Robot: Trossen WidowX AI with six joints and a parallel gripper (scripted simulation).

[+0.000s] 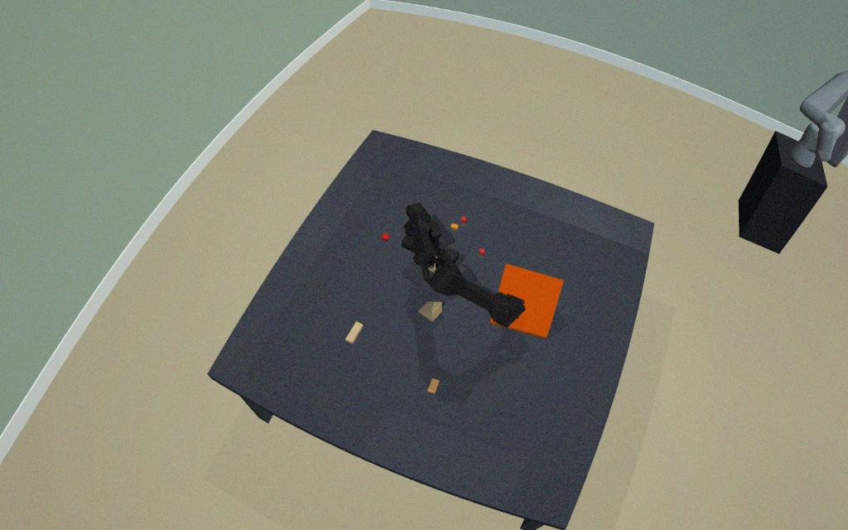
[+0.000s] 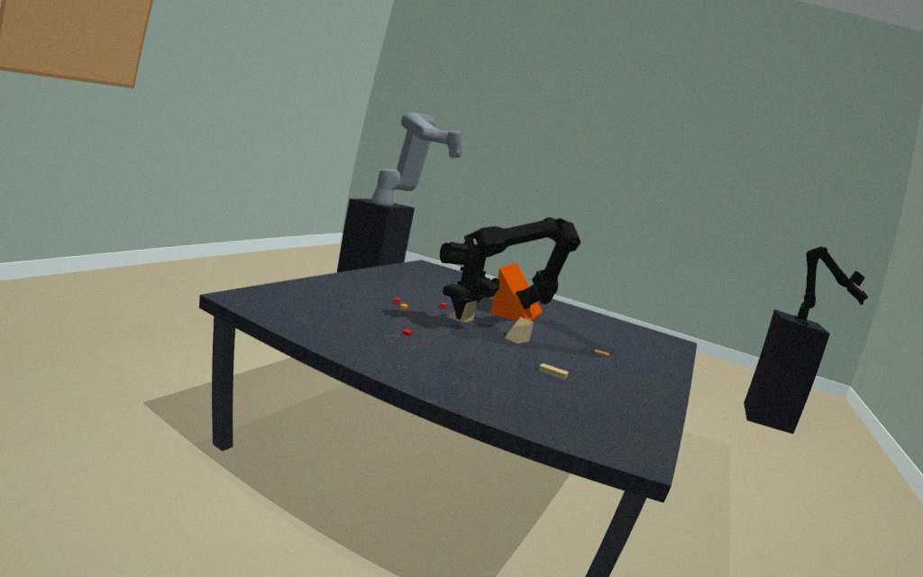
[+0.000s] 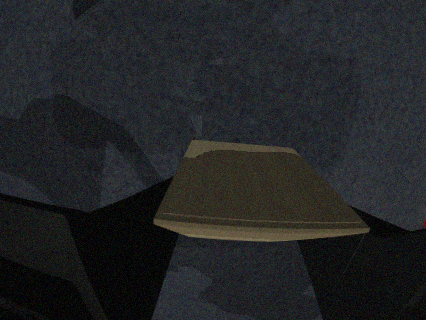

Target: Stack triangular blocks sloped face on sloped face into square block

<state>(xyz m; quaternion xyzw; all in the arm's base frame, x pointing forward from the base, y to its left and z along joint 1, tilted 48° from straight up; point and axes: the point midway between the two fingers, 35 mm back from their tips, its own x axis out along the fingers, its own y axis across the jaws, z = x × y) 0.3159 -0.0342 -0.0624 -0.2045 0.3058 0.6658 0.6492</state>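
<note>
The tan triangular block lies 10 mm above my gripper tip. Round my gripper tip: orange piece: 10 mm behind, 200 mm to the right, 30 mm below.
</note>
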